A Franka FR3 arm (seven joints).
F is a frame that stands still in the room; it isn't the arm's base.
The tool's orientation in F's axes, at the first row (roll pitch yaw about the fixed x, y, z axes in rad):
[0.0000, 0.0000, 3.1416]
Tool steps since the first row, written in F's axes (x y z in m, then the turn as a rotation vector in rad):
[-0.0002, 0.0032, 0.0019, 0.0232, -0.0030, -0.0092]
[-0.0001, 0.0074, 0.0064, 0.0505, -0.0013, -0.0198]
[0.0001, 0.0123, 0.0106, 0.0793, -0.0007, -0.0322]
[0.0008, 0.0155, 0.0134, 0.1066, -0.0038, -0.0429]
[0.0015, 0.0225, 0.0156, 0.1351, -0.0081, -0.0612]
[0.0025, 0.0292, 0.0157, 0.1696, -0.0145, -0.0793]
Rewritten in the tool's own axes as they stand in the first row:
[0.0002, -0.0032, 0.0019, -0.0232, 0.0030, -0.0092]
[0.0001, -0.0074, 0.0064, -0.0505, 0.0013, -0.0198]
[-0.0001, -0.0123, 0.0106, -0.0793, 0.0007, -0.0322]
[-0.0008, -0.0155, 0.0134, -0.1066, 0.0038, -0.0429]
[-0.0015, -0.0225, 0.0156, -0.1351, 0.0081, -0.0612]
[-0.0025, -0.0292, 0.0157, -0.1696, 0.0145, -0.0793]

